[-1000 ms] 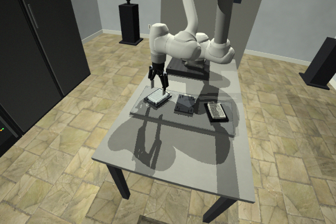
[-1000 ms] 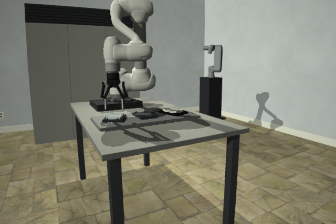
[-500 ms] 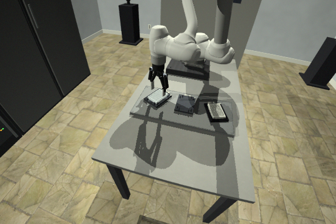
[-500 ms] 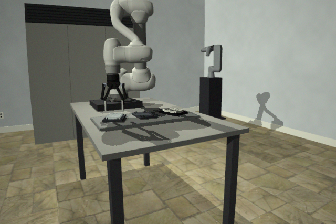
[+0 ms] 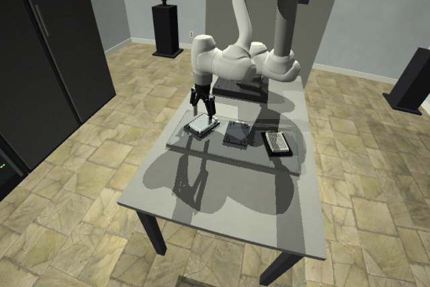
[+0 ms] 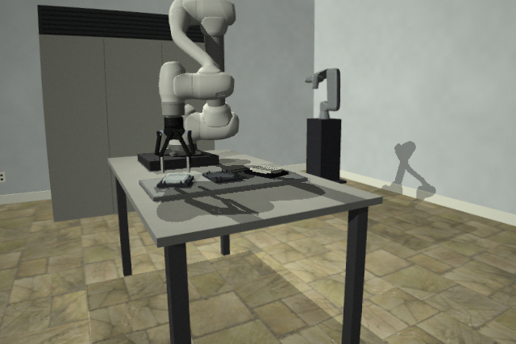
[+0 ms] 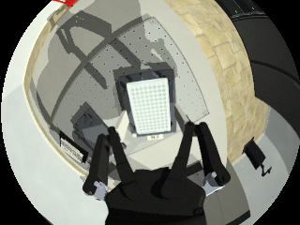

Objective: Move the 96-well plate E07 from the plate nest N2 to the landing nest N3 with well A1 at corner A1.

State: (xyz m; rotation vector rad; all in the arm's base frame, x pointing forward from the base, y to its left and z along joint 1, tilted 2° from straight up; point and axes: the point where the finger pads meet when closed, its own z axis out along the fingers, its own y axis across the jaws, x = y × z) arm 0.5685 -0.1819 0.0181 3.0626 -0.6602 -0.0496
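Right now the plate nest N2 is 6 cm below my hand. Round my hand: landing nest N3 (20 cm to the left, 6 cm below).
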